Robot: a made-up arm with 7 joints. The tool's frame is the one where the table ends. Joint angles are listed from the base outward.
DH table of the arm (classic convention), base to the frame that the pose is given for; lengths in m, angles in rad. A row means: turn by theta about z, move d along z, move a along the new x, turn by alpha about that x. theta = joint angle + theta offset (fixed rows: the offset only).
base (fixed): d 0, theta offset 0, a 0, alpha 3.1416
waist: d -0.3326, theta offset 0, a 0, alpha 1.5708
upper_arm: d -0.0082, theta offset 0, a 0, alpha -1.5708
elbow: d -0.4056, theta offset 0, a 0, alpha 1.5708
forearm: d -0.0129, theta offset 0, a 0, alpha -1.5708
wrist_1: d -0.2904, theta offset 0, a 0, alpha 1.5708
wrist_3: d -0.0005, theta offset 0, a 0, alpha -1.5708
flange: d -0.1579, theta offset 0, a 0, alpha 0
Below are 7 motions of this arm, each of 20 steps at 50 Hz.
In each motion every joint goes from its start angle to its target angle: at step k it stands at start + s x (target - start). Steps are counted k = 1, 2, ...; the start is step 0. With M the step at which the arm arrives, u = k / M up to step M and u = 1 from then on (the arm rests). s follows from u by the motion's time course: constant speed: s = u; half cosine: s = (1 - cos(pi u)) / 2; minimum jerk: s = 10 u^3 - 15 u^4 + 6 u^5.
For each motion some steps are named. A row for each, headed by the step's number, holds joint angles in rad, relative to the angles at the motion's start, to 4 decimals.
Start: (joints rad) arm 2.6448 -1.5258 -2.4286 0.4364 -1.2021 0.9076 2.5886
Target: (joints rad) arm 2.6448 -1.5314 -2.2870 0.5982 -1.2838 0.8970 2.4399
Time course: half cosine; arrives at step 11
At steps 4, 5, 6, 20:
4: 0.0000 -0.0016 0.0414 0.0473 -0.0239 -0.0031 -0.0435
5: 0.0000 -0.0024 0.0607 0.0694 -0.0350 -0.0045 -0.0638
6: 0.0000 -0.0032 0.0809 0.0924 -0.0467 -0.0061 -0.0849
20: 0.0000 -0.0056 0.1416 0.1618 -0.0817 -0.0106 -0.1487

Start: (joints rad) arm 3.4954 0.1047 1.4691 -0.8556 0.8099 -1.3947 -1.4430
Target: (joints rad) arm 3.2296 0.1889 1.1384 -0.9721 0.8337 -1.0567 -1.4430
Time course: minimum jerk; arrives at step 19
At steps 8, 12, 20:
8: -0.0942 0.0298 -0.1172 -0.0413 0.0084 0.1198 0.0000
12: -0.1955 0.0619 -0.2432 -0.0857 0.0175 0.2486 0.0000
20: -0.2658 0.0842 -0.3307 -0.1165 0.0238 0.3380 0.0000

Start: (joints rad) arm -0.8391 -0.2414 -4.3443 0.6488 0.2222 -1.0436 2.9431
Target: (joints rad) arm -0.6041 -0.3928 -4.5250 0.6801 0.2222 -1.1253 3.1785
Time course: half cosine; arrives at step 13
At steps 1, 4, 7, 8, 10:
1: 0.0034 -0.0022 -0.0026 0.0005 0.0000 -0.0012 0.0034
4: 0.0508 -0.0327 -0.0390 0.0068 0.0000 -0.0176 0.0508
7: 0.1317 -0.0848 -0.1012 0.0175 0.0000 -0.0458 0.1319
8: 0.1592 -0.1025 -0.1224 0.0212 0.0000 -0.0553 0.1594
10: 0.2055 -0.1324 -0.1580 0.0274 0.0000 -0.0714 0.2058

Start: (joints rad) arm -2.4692 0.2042 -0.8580 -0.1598 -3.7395 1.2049 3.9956
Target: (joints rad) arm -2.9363 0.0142 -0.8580 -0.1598 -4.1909 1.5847 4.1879
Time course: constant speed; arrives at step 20
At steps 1, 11, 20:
1: -0.0234 -0.0095 0.0000 0.0000 -0.0226 0.0190 0.0096
11: -0.2569 -0.1045 0.0000 0.0000 -0.2483 0.2089 0.1058
20: -0.4671 -0.1900 0.0000 0.0000 -0.4514 0.3798 0.1923

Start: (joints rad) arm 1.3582 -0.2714 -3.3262 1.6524 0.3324 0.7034 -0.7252
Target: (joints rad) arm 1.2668 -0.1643 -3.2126 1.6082 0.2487 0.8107 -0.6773
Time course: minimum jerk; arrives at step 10
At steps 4, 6, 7, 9, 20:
4: -0.0290 0.0340 0.0361 -0.0140 -0.0266 0.0341 0.0152
6: -0.0624 0.0731 0.0775 -0.0302 -0.0571 0.0732 0.0327
7: -0.0765 0.0896 0.0951 -0.0370 -0.0701 0.0898 0.0401
9: -0.0906 0.1062 0.1126 -0.0438 -0.0830 0.1064 0.0475
20: -0.0914 0.1071 0.1136 -0.0442 -0.0837 0.1073 0.0479

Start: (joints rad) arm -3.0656 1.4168 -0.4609 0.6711 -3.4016 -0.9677 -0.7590
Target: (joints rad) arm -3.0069 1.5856 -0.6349 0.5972 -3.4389 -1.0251 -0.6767
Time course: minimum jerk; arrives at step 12
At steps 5, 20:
5: 0.0203 0.0585 -0.0603 -0.0256 -0.0129 -0.0199 0.0285
20: 0.0587 0.1688 -0.1740 -0.0739 -0.0373 -0.0574 0.0823

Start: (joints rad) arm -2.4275 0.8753 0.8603 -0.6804 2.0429 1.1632 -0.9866
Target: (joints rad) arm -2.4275 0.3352 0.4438 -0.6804 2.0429 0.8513 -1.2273
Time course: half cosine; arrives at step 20
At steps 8, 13, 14, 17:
8: 0.0000 -0.1866 -0.1439 0.0000 0.0000 -0.1078 -0.0832
13: 0.0000 -0.3927 -0.3028 0.0000 0.0000 -0.2267 -0.1750
14: 0.0000 -0.4288 -0.3307 0.0000 0.0000 -0.2476 -0.1911
17: 0.0000 -0.5107 -0.3938 0.0000 0.0000 -0.2949 -0.2276

